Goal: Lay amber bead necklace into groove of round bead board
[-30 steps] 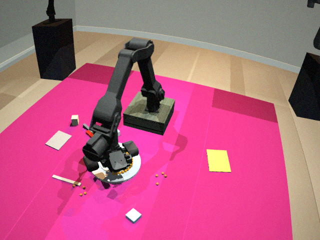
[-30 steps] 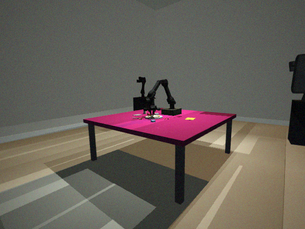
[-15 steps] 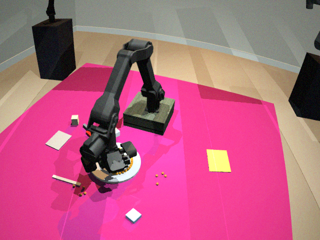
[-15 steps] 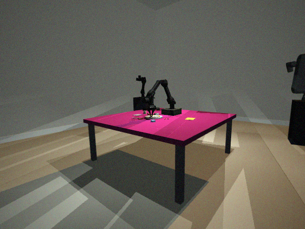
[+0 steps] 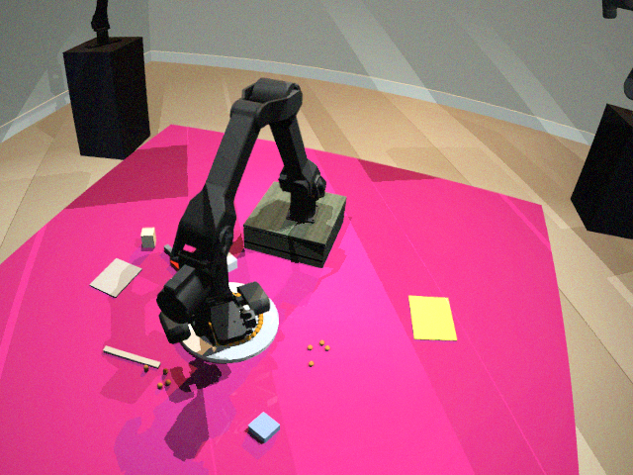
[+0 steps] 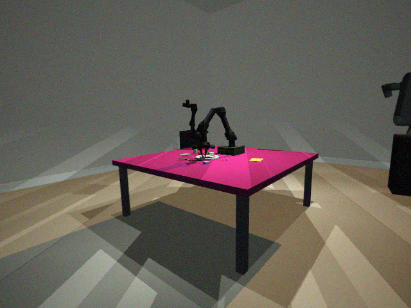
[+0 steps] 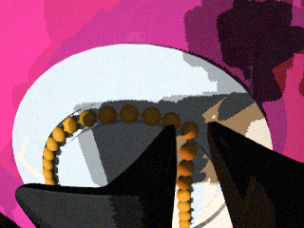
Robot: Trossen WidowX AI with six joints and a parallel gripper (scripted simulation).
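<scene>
Right now my gripper tip is 7 cm past the round bead board and 1 cm above it. Also, from my gripper tip: white block 22 cm behind, 6 cm to the right; then blue block 15 cm ahead, 12 cm to the left, 1 cm below; then white strip 7 cm ahead, 15 cm to the right, 2 cm below.
</scene>
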